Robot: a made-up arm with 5 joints.
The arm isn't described. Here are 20 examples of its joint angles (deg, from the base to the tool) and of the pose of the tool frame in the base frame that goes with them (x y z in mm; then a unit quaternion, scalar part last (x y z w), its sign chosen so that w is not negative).
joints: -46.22 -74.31 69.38 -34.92 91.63
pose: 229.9 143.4 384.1 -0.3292 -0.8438 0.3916 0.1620
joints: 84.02 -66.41 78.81 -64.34 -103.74
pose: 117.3 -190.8 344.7 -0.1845 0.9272 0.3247 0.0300
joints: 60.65 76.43 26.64 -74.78 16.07
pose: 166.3 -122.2 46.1 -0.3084 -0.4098 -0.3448 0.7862
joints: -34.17 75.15 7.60 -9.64 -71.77
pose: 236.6 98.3 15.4 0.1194 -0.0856 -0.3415 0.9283
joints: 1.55 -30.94 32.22 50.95 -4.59
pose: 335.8 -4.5 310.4 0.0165 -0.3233 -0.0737 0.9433
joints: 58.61 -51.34 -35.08 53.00 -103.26
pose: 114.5 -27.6 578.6 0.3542 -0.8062 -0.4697 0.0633
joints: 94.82 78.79 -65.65 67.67 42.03
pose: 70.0 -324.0 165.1 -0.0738 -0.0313 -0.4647 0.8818
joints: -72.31 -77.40 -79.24 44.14 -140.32
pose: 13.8 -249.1 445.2 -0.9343 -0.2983 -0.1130 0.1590
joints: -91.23 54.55 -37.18 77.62 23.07
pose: 86.9 299.0 188.1 -0.0253 0.0355 0.8259 0.5622
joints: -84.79 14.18 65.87 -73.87 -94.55
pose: 109.6 178.9 152.3 0.6678 0.0124 -0.0813 0.7397
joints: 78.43 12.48 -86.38 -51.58 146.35
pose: 113.1 -77.0 599.5 0.8892 -0.3413 0.1640 0.2568
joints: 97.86 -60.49 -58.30 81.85 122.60
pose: 109.1 85.0 544.0 -0.8468 0.2889 0.0850 0.4385
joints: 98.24 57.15 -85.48 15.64 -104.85
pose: 47.1 -346.9 416.6 -0.0640 0.7783 0.6088 0.1399
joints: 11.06 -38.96 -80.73 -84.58 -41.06
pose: -75.1 35.3 495.5 -0.1532 0.5206 -0.3873 0.7454
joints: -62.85 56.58 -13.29 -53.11 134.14
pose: 243.8 293.9 183.9 0.4306 0.6324 -0.6391 0.0796
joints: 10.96 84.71 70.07 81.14 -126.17
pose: 4.4 19.6 222.0 -0.8195 0.4924 -0.2753 0.1004
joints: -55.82 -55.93 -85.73 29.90 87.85
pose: -27.7 -177.5 517.8 0.2479 0.9502 0.1779 0.0632
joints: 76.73 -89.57 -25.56 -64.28 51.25
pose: 47.7 210.7 471.0 0.6310 0.3271 -0.1718 0.6822
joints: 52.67 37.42 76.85 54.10 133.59
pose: 73.6 31.7 132.6 0.6315 -0.0191 0.4885 0.6018
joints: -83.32 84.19 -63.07 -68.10 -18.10
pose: 134.2 349.4 243.4 0.7342 -0.5714 0.1900 0.3136
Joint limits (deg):
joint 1: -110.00..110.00
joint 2: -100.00..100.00
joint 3: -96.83..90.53
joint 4: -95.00..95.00
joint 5: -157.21..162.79
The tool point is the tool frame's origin. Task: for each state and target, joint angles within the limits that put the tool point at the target. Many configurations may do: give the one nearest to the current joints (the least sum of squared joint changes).
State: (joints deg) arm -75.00 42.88 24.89 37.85 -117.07
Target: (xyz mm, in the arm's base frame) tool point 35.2 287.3 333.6
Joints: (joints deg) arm -101.42 -3.53 1.67 41.72 -117.07
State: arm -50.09 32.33 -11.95 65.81 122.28
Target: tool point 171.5 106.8 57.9
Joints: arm -53.62 64.40 9.79 63.19 122.28
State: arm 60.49 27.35 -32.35 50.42 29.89
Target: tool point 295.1 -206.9 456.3
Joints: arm 46.40 9.52 -44.02 50.01 29.89
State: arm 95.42 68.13 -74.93 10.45 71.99
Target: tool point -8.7 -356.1 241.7
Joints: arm 106.59 66.51 -61.99 30.19 71.99
